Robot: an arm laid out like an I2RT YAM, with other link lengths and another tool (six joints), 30 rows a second.
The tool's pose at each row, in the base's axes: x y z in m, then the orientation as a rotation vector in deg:
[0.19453 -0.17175 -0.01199 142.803 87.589 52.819]
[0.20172 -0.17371 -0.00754 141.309 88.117 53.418]
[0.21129 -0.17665 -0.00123 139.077 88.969 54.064]
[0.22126 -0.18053 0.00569 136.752 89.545 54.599]
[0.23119 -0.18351 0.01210 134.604 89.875 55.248]
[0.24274 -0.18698 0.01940 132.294 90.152 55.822]
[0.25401 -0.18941 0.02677 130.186 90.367 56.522]
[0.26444 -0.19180 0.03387 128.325 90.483 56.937]
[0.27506 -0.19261 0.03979 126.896 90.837 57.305]
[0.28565 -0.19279 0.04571 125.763 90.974 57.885]
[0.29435 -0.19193 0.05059 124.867 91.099 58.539]
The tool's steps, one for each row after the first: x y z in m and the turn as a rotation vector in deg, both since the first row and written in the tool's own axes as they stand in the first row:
[0.00269 0.00825 -0.00032 -0.735 0.254 -0.977]
[0.00618 0.01952 -0.00114 -1.757 0.501 -2.496]
[0.00928 0.03181 -0.00246 -2.979 0.603 -3.983]
[0.01290 0.04343 -0.00318 -4.230 0.771 -5.269]
[0.01703 0.05689 -0.00390 -5.601 0.866 -6.645]
[0.02196 0.06963 -0.00456 -6.876 1.087 -7.871]
[0.02654 0.08160 -0.00544 -8.025 1.134 -8.957]
[0.03196 0.09250 -0.00488 -8.735 1.288 -9.888]
[0.03789 0.10306 -0.00419 -9.405 1.583 -10.533]
[0.04362 0.11124 -0.00339 -9.933 1.967 -11.022]

